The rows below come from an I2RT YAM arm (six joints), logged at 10 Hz.
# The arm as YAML. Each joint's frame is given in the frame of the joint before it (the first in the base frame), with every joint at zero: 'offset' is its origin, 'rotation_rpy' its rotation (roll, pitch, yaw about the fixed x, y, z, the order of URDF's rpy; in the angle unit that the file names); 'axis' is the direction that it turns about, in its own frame. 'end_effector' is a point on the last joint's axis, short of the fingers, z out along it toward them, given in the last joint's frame.
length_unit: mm
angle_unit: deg
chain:
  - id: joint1
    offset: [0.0, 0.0, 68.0]
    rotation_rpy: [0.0, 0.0, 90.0]
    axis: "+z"
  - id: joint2
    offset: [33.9, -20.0, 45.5]
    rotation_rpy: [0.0, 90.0, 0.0]
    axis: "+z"
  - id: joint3
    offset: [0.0, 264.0, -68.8]
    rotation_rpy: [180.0, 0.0, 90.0]
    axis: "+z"
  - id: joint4
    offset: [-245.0, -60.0, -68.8]
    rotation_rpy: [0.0, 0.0, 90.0]
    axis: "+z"
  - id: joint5
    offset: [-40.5, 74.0, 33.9]
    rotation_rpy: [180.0, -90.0, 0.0]
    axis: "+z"
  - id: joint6
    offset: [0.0, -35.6, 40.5]
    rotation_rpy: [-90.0, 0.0, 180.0]
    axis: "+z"
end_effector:
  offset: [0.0, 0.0, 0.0]
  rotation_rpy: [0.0, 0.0, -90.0]
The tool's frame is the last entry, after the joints.
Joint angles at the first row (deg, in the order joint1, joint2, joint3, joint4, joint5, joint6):
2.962 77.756 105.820 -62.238 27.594 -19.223
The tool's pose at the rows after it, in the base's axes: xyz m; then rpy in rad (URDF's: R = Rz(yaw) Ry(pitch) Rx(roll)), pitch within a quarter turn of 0, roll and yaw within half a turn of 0:
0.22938 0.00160 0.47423 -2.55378 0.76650 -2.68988
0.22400 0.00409 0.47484 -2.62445 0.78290 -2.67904
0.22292 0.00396 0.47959 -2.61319 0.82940 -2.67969
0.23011 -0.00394 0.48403 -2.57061 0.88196 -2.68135
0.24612 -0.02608 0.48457 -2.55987 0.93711 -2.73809
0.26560 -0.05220 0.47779 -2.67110 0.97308 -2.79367
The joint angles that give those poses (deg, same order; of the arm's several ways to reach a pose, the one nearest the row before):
2.941 76.794 105.820 -67.746 16.601 -17.036
2.941 76.073 105.819 -68.795 12.011 -16.840
2.918 75.550 105.822 -66.872 11.989 -16.010
0.864 76.007 105.820 -62.959 12.011 -16.251
-4.624 77.909 105.821 -58.063 9.955 -16.251
-11.049 81.188 106.323 -55.244 0.536 -16.841

